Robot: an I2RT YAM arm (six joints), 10 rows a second.
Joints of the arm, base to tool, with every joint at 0 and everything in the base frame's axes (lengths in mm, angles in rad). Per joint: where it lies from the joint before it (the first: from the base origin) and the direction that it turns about. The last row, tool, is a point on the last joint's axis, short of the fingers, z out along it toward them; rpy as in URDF.
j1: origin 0 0 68 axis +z
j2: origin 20 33.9 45.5 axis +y
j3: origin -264 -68.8 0 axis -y
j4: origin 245 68.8 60 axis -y
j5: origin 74 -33.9 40.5 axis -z
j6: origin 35.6 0 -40.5 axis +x
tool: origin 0 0 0 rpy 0 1.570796 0
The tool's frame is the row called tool.
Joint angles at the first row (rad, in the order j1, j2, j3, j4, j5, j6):
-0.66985, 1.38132, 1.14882, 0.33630, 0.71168, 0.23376
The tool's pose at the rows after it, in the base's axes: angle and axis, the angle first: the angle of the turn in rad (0 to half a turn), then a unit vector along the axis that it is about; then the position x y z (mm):
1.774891, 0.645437, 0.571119, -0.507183, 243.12, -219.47, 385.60
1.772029, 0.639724, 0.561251, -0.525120, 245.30, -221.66, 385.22
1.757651, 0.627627, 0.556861, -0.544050, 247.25, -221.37, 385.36
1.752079, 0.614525, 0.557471, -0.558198, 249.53, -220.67, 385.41
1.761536, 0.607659, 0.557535, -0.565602, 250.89, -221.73, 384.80
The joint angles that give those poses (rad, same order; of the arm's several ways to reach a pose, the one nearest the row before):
-0.66120, 1.39994, 1.14979, 0.39474, 0.73708, 0.19176
-0.66113, 1.41570, 1.14755, 0.44863, 0.75282, 0.15506
-0.65655, 1.42533, 1.13741, 0.51704, 0.75626, 0.10542
-0.65069, 1.43370, 1.13260, 0.56179, 0.75636, 0.06280
-0.65041, 1.44162, 1.13476, 0.57367, 0.76075, 0.04136

